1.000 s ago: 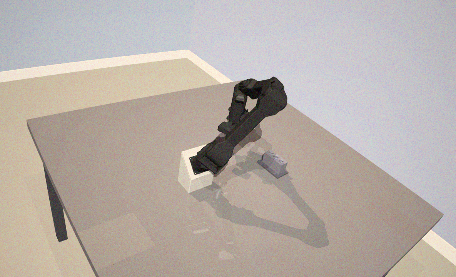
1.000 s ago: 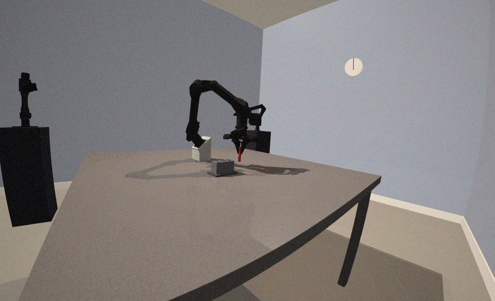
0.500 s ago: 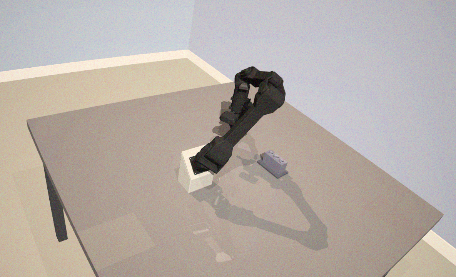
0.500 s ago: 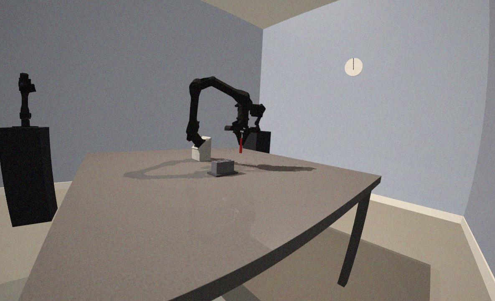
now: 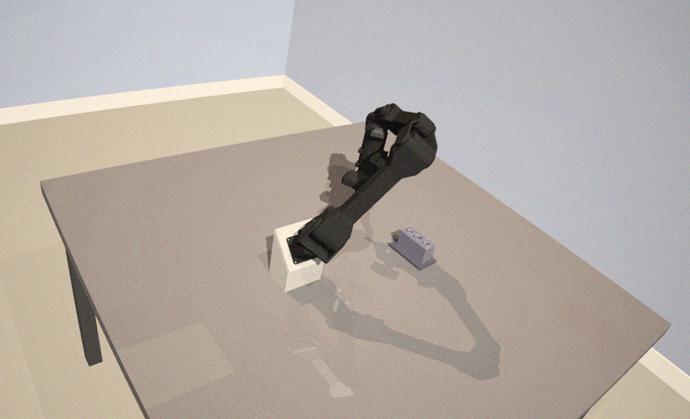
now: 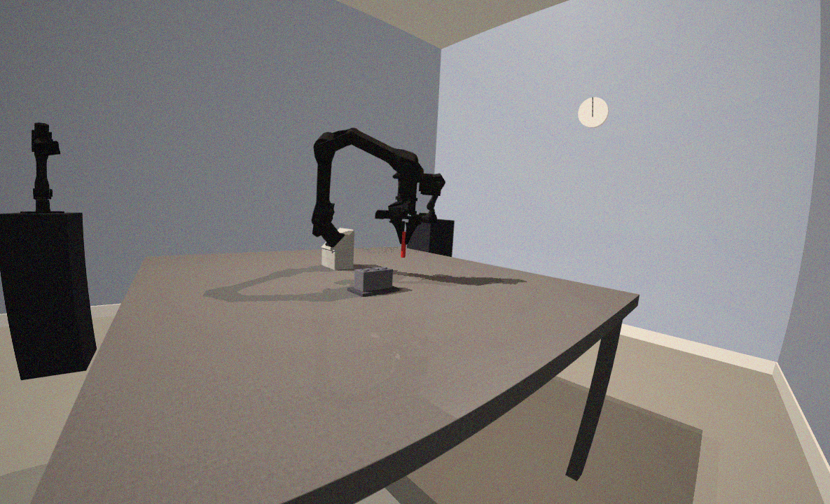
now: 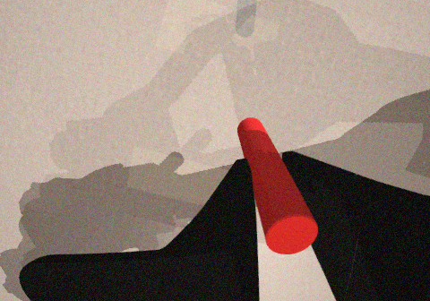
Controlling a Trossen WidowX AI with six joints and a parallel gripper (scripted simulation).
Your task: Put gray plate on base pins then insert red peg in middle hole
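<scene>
The gray plate lies 160 mm to the right of my gripper tip, 90 mm ahead of it and 60 mm below it. From my gripper tip the other things lie so: red peg: right at my gripper tip; then dark base: 160 mm to the right, 100 mm below, 90 mm ahead.
</scene>
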